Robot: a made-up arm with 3 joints. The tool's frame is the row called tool. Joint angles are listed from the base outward. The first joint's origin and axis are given. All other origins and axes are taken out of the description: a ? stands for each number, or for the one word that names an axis. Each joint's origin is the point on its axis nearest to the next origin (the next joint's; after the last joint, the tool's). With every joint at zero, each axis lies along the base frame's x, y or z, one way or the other. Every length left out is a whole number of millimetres.
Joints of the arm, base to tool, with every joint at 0 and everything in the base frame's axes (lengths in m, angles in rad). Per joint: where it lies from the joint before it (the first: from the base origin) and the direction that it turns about. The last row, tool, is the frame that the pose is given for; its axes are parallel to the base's.
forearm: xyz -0.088 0 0.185 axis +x
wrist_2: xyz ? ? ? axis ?
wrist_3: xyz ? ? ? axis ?
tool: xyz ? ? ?
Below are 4 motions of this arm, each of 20 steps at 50 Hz.
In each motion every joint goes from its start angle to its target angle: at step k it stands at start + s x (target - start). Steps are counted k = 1, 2, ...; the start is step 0. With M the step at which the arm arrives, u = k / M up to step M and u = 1 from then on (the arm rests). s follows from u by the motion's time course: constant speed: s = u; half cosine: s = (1 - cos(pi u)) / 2; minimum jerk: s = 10 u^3 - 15 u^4 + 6 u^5.
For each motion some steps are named. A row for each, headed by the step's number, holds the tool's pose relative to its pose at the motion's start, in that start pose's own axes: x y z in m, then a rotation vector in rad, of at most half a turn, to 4 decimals.
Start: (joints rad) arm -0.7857 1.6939 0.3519
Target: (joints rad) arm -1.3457 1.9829 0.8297
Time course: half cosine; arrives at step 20
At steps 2, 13, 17, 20:
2: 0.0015 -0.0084 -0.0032 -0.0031 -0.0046 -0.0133
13: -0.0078 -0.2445 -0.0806 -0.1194 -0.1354 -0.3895
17: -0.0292 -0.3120 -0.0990 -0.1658 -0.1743 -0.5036
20: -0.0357 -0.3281 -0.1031 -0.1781 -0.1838 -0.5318

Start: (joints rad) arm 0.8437 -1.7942 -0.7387
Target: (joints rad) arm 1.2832 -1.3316 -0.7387
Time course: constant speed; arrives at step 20
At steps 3, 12, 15, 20:
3: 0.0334 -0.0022 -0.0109 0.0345 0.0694 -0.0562
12: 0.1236 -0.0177 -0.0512 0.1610 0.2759 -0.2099
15: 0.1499 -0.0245 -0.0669 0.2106 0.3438 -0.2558
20: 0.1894 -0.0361 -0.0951 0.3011 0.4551 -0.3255

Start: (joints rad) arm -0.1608 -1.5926 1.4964
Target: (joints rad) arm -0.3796 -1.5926 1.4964
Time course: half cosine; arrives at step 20
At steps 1, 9, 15, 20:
1: 0.0000 -0.0001 0.0004 0.0013 0.0000 0.0001
9: -0.0013 -0.0105 0.0241 0.0922 0.0000 0.0049
15: -0.0025 -0.0236 0.0477 0.1865 0.0000 0.0098
20: -0.0029 -0.0285 0.0554 0.2185 0.0000 0.0115

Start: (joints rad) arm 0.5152 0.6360 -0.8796
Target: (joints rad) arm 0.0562 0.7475 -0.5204
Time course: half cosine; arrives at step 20
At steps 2, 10, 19, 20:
2: 0.0029 -0.0065 -0.0014 -0.0007 -0.0061 -0.0112
10: 0.0441 -0.1389 -0.0281 -0.0268 -0.1233 -0.2281
19: 0.0556 -0.2827 -0.0561 -0.0811 -0.2419 -0.4501
20: 0.0556 -0.2846 -0.0564 -0.0820 -0.2433 -0.4528

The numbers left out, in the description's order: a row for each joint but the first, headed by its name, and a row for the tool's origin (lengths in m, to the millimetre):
wrist_2: xyz 0 0.267 -0.352, axis +y
wrist_3: xyz 0.357 0 -0.101, axis -y
tool: xyz -0.06 0 0.106

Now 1 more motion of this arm.
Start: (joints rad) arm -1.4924 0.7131 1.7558
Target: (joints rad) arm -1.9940 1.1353 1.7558
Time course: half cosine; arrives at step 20
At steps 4, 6, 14, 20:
4: -0.0193 -0.0321 0.0032 -0.0250 0.0403 0.0409
6: -0.0395 -0.0702 0.0083 -0.0559 0.0869 0.0870
14: -0.1061 -0.2808 0.0608 -0.2564 0.3307 0.3071
20: -0.1129 -0.3536 0.0888 -0.3404 0.4133 0.3734

